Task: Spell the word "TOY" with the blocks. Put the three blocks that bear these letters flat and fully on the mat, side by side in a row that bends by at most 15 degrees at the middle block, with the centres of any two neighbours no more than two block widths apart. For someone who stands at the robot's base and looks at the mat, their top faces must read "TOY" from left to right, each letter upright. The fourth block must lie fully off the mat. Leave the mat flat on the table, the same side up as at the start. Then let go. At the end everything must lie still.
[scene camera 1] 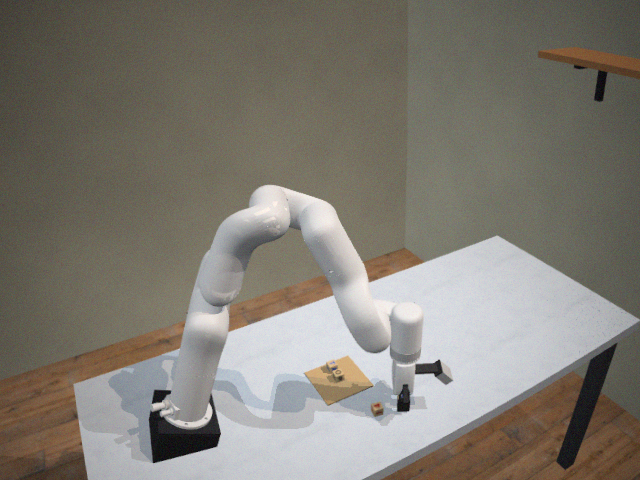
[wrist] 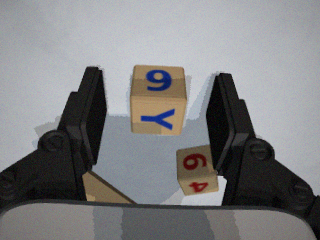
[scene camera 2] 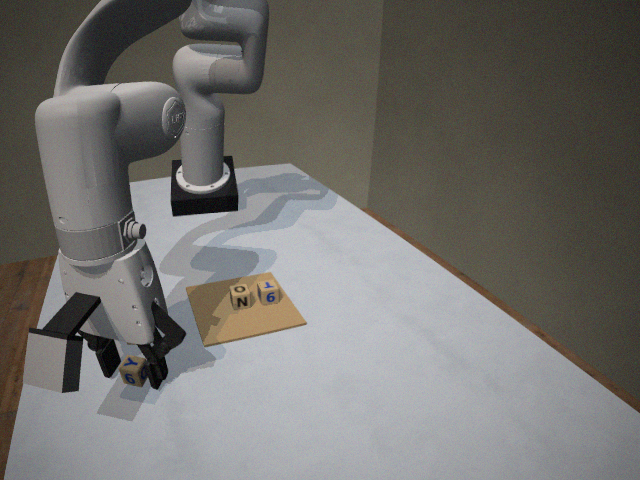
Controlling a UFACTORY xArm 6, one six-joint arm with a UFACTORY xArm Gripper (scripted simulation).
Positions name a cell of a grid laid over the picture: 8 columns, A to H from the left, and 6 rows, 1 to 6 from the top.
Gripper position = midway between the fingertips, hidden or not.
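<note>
A tan mat (scene camera 2: C5) (scene camera 1: E5) (wrist: C5) is visible to me. So is my gripper (scene camera 2: B5) (scene camera 1: F6) (wrist: D3), which I can see along with the mat.
</note>
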